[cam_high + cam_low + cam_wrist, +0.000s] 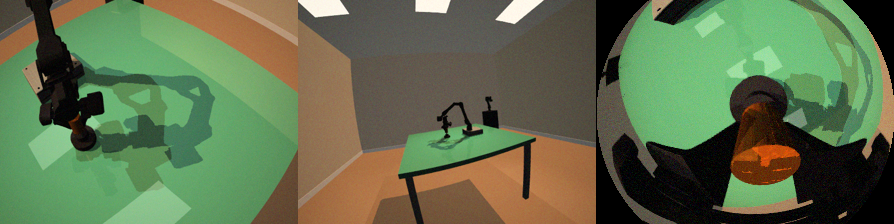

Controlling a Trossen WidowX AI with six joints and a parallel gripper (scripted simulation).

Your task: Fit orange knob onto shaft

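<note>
Now: the orange knob 3 cm above my gripper tip. Round my gripper tip: pedestal: 4 cm below.
</note>
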